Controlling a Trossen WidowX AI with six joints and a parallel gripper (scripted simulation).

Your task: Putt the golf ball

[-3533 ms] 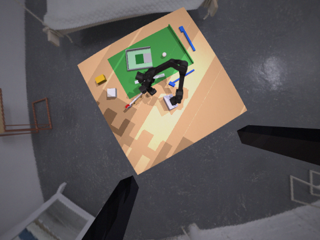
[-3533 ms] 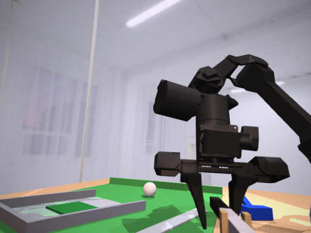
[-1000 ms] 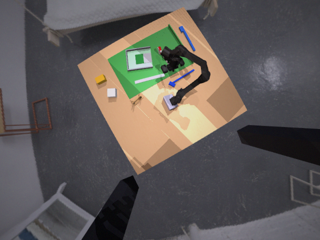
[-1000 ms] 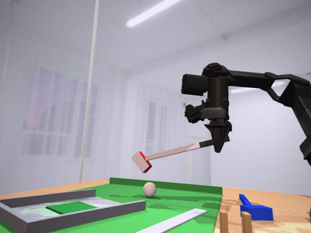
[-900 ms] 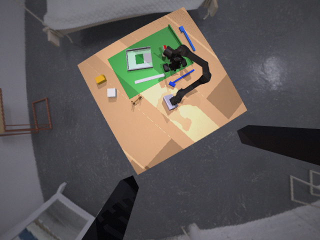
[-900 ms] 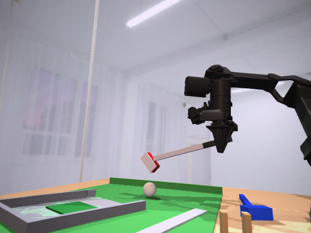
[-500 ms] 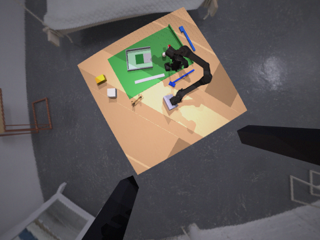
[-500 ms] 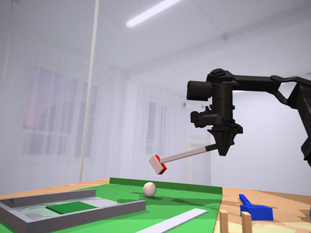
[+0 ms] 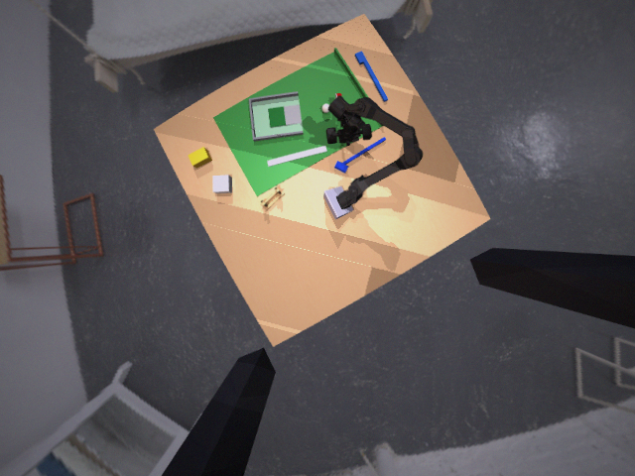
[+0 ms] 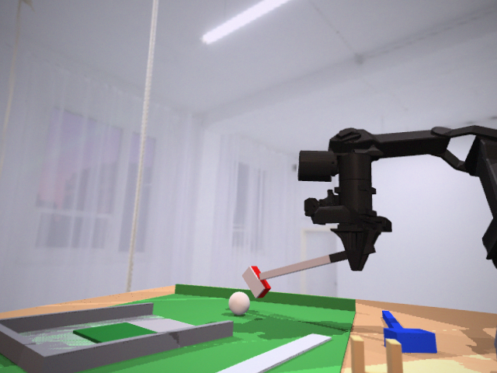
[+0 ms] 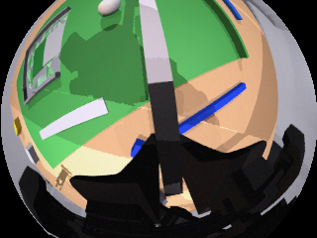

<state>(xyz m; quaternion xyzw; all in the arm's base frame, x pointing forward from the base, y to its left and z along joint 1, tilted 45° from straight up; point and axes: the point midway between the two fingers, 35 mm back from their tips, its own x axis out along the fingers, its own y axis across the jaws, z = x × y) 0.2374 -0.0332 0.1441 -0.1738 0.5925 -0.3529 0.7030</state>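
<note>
My gripper tip is now 5 cm past the blue putter, 6 cm to the left of it and 9 cm above it. Round my gripper tip: white golf ball 22 cm ahead, 8 cm below; green mat 24 cm ahead, 15 cm to the left, 10 cm below; red putter 11 cm ahead, 3 cm to the right.
</note>
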